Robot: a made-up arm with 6 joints.
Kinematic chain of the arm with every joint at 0, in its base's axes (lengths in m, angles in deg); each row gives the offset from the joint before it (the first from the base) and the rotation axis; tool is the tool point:
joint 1: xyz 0 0 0.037 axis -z
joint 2: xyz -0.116 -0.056 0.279 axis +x
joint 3: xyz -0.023 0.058 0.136 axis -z
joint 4: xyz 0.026 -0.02 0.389 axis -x
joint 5: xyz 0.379 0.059 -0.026 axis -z
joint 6: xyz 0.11 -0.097 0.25 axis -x
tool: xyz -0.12 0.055 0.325
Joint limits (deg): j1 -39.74..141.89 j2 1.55..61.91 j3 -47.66..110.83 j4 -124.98..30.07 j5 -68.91..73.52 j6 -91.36..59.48
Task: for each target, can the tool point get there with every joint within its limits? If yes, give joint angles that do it. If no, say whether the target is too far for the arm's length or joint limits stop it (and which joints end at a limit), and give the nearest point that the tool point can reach.
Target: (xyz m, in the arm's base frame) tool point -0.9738 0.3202 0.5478
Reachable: yes | joints 113.43 51.85 11.10 -30.57 19.76 -32.80
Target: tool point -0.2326 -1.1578 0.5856
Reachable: yes | joints 2.66 57.28 95.49 13.54 -13.08 -22.40
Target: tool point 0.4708 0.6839 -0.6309
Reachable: no: joint limits stop it (at a limit: joint 1, joint 2, joint 4) | nearest point 0.1491 0.7132 -0.1117 | short by 0.611 m
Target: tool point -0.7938 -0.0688 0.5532
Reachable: yes | joints 70.48 23.71 37.51 -103.29 -57.39 24.09
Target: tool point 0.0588 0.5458 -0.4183
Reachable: no: joint limits stop it (at a limit: joint 1, joint 2, joint 4) | nearest point -0.0351 0.5936 -0.1892 | short by 0.252 m
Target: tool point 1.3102 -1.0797 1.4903
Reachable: no: too far | nearest point 0.7428 -0.6768 1.0003 | short by 0.851 m
